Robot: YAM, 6 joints.
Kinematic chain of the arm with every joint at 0, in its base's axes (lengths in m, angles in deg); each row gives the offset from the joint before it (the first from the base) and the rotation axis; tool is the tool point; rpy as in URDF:
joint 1: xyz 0 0 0.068 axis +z
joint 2: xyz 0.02 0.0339 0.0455 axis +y
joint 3: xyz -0.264 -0.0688 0 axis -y
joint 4: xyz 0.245 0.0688 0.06 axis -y
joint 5: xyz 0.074 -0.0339 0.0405 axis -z
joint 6: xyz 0.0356 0 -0.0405 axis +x
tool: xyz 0 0 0 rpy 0 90 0
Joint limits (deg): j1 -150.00..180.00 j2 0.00..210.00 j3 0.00..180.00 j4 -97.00..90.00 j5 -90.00..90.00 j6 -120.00..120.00
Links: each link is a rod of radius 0.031 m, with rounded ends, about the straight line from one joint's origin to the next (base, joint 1, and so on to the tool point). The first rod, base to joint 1, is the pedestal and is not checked.
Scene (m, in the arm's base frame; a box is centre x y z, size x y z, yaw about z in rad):
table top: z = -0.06
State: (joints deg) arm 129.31 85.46 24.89 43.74 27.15 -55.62
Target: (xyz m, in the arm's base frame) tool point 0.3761 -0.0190 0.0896
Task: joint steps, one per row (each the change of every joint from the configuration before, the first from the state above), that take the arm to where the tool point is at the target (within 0.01 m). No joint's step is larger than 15 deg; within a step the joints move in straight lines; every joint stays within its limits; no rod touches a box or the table.
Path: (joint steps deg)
1: -14.36 3.61 2.56 -0.10 0.71 0.00
2: -14.35 3.61 2.56 -0.10 0.70 0.00
3: -14.36 3.61 2.56 -0.09 0.71 0.00
4: -14.36 3.61 2.56 -0.10 0.70 0.00
5: -14.35 3.61 2.56 -0.10 0.71 0.00
6: -14.36 3.61 2.56 -0.10 0.71 0.00
7: -14.36 3.61 2.56 -0.10 0.70 0.00
8: -14.35 3.61 2.55 -0.09 0.71 0.00
9: -14.36 3.61 2.56 -0.10 0.70 0.00

